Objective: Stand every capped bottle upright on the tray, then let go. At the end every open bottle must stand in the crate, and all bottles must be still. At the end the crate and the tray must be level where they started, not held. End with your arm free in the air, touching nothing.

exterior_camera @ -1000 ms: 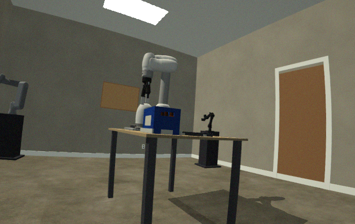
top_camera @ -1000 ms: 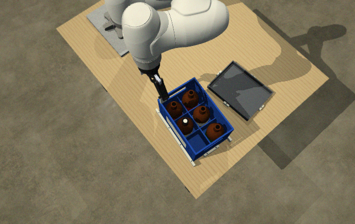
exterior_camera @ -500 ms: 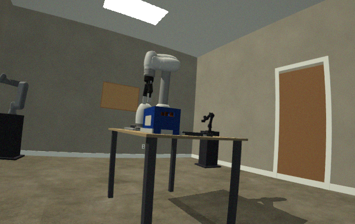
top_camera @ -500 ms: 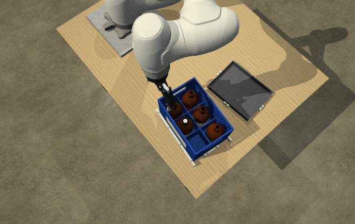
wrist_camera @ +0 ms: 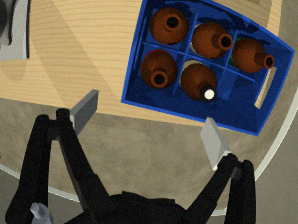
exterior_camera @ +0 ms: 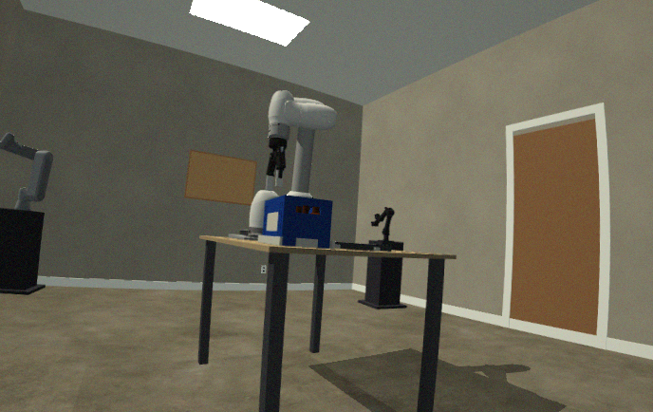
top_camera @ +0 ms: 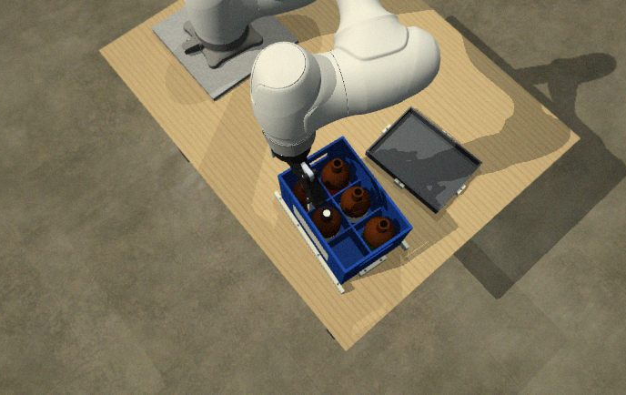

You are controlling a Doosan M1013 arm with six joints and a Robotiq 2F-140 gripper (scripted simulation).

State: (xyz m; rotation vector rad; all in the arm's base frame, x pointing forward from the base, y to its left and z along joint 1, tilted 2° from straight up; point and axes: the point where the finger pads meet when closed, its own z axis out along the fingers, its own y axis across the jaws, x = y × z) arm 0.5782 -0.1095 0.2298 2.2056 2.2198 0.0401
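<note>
My hand is 90 mm short of the capped bottle, 30 mm to the right of it and 150 mm above it. Also, from my hand: blue crate: 90 mm ahead, 70 mm to the left, 150 mm below; dark grey tray: 70 mm ahead, 360 mm to the left, 220 mm below; uncapped bottle: 80 mm ahead, 120 mm to the left, 150 mm below.
</note>
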